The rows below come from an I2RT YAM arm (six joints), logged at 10 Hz.
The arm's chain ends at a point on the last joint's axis. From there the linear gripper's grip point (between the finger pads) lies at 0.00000 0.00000 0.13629 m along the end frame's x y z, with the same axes.
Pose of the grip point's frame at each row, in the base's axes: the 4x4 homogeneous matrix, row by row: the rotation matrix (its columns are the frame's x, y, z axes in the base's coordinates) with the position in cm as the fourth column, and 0 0 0 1 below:
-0.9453, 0.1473, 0.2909, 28.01; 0.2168, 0.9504, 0.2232, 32.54; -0.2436, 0.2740, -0.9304, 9.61; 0, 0, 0, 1
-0.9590, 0.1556, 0.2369, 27.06; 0.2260, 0.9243, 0.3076, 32.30; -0.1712, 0.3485, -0.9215, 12.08; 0, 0, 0, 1
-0.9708, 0.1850, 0.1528, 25.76; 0.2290, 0.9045, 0.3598, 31.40; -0.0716, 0.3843, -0.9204, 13.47; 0, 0, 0, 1
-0.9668, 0.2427, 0.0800, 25.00; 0.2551, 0.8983, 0.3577, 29.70; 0.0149, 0.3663, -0.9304, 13.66; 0, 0, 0, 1
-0.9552, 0.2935, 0.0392, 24.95; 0.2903, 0.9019, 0.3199, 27.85; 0.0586, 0.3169, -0.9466, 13.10; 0, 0, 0, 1
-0.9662, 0.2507, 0.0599, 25.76; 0.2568, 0.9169, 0.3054, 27.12; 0.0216, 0.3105, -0.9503, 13.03; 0, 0, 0, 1
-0.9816, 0.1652, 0.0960, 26.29; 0.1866, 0.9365, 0.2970, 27.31; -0.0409, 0.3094, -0.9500, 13.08; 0, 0, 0, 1
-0.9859, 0.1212, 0.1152, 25.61; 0.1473, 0.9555, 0.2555, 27.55; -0.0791, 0.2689, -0.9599, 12.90; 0, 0, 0, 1
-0.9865, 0.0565, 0.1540, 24.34; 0.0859, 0.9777, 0.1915, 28.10; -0.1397, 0.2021, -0.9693, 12.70; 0, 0, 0, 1
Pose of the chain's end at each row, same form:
-0.9453, 0.1473, 0.2909, 24.05; 0.2168, 0.9504, 0.2232, 29.50; -0.2436, 0.2740, -0.9304, 22.29; 0, 0, 0, 1
-0.9590, 0.1556, 0.2369, 23.83; 0.2260, 0.9243, 0.3076, 28.11; -0.1712, 0.3485, -0.9215, 24.64; 0, 0, 0, 1
-0.9708, 0.1850, 0.1528, 23.68; 0.2290, 0.9045, 0.3598, 26.50; -0.0716, 0.3843, -0.9204, 26.01; 0, 0, 0, 1
-0.9668, 0.2427, 0.0800, 23.91; 0.2551, 0.8983, 0.3577, 24.82; 0.0149, 0.3663, -0.9304, 26.34; 0, 0, 0, 1
-0.9552, 0.2935, 0.0392, 24.42; 0.2903, 0.9019, 0.3199, 23.49; 0.0586, 0.3169, -0.9466, 26.00; 0, 0, 0, 1
-0.9662, 0.2507, 0.0599, 24.94; 0.2568, 0.9169, 0.3054, 22.96; 0.0216, 0.3105, -0.9503, 25.98; 0, 0, 0, 1
-0.9816, 0.1652, 0.0960, 24.98; 0.1866, 0.9365, 0.2970, 23.26; -0.0409, 0.3094, -0.9500, 26.03; 0, 0, 0, 1
-0.9859, 0.1212, 0.1152, 24.04; 0.1473, 0.9555, 0.2555, 24.07; -0.0791, 0.2689, -0.9599, 25.98; 0, 0, 0, 1
-0.9865, 0.0565, 0.1540, 22.24; 0.0859, 0.9777, 0.1915, 25.49; -0.1397, 0.2021, -0.9693, 25.91; 0, 0, 0, 1

